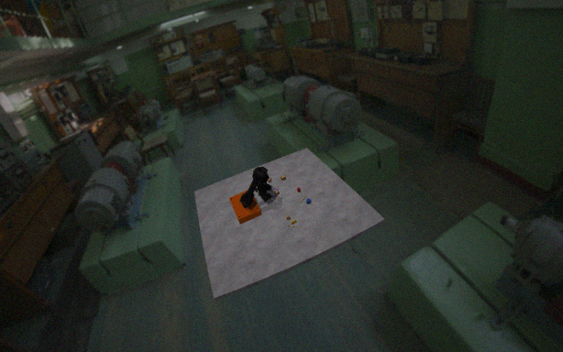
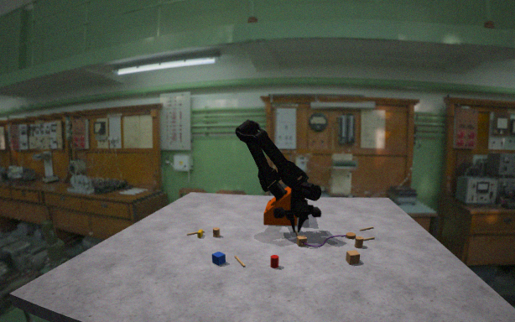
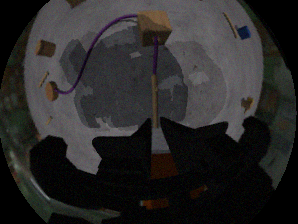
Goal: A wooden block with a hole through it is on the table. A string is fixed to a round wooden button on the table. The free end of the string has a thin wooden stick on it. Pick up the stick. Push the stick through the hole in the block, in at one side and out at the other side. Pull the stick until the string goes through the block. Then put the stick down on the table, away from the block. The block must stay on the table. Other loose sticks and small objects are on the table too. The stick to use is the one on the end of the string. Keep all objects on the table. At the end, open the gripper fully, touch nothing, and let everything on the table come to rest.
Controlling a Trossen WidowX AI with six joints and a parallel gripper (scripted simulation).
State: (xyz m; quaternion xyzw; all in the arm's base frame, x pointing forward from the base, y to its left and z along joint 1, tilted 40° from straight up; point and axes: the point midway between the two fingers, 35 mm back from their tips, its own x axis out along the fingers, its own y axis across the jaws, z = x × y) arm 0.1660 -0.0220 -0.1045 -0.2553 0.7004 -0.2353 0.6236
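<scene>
Right now the thin wooden stick is 4 cm ahead of my gripper tip. Round my gripper tip: blue cube (27 cm to the right, 26 cm ahead, 1 cm above); red cylinder (28 cm ahead, 10 cm to the right, 1 cm above); round wooden button (21 cm to the left, 7 cm ahead).
</scene>
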